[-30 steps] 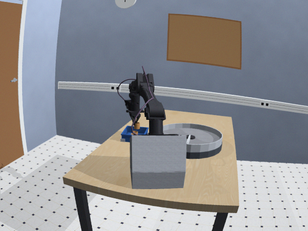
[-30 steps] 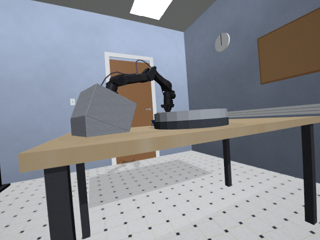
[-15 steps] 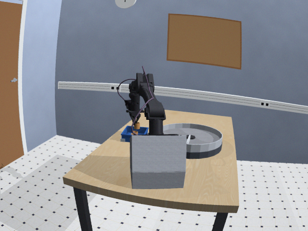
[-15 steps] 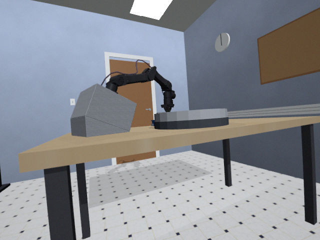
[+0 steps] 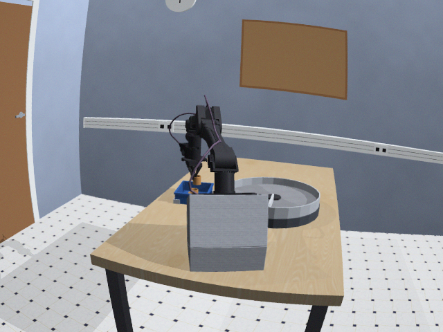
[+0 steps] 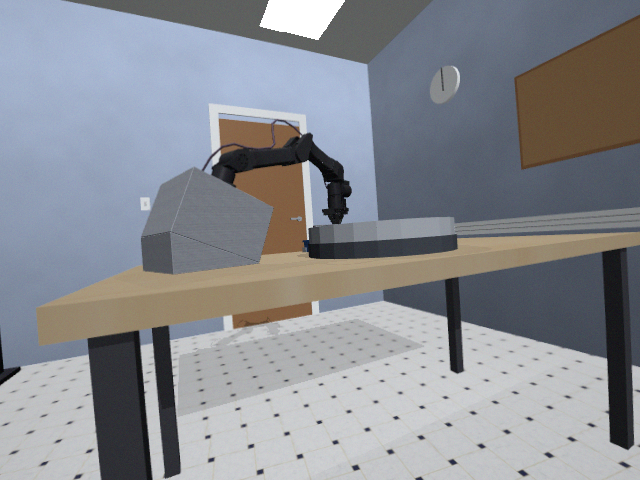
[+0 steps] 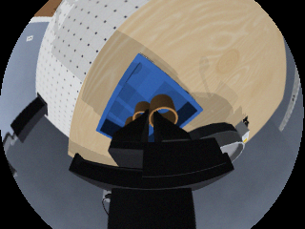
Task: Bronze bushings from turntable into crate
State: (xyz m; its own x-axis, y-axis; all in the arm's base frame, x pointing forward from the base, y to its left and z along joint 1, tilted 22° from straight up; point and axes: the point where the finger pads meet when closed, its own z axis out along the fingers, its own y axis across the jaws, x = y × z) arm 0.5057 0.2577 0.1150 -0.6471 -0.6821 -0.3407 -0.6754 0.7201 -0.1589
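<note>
Now: the blue crate 6 cm below my hand, 4 cm behind it and 2 cm to the right of it. The rest, counted from my hand: grey turntable: 38 cm to the right, 5 cm behind, 3 cm below.
</note>
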